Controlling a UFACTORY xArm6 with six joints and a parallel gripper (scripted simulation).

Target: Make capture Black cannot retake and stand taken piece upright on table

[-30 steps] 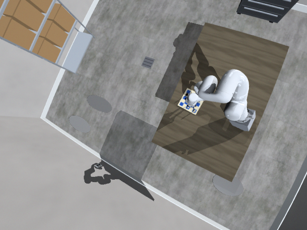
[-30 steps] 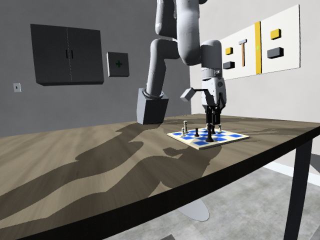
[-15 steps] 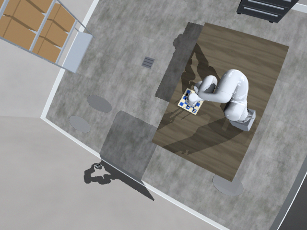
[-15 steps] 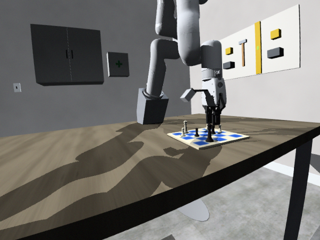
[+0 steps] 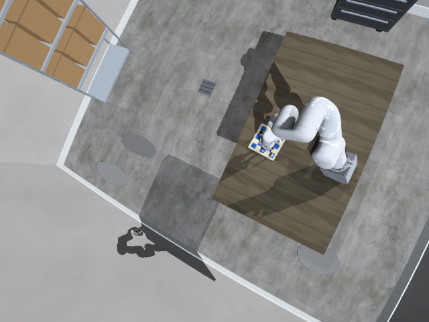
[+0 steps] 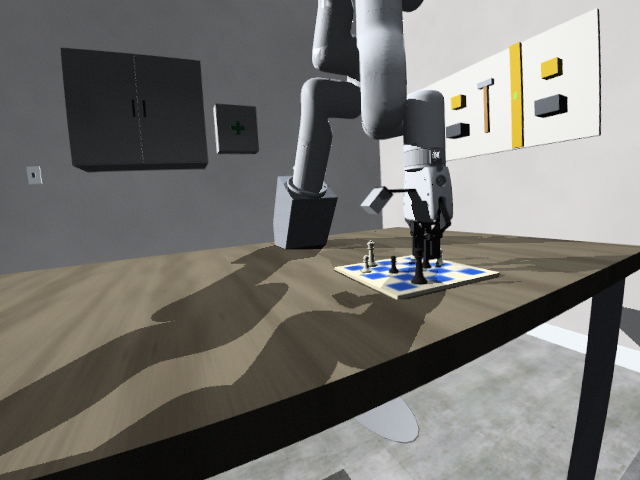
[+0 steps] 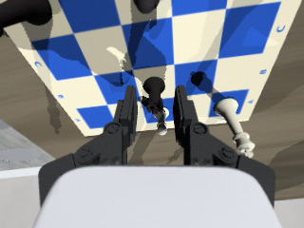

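Right now my hand is 10 mm past the cream chessboard, 40 mm to the left of it and 40 mm above it. Also, from my hand: black pawn 10 mm behind, 70 mm to the right, 30 mm below; tall white piece 70 mm behind, 50 mm to the left, 10 mm below; tall black piece 60 mm ahead, 90 mm to the right, 10 mm below.
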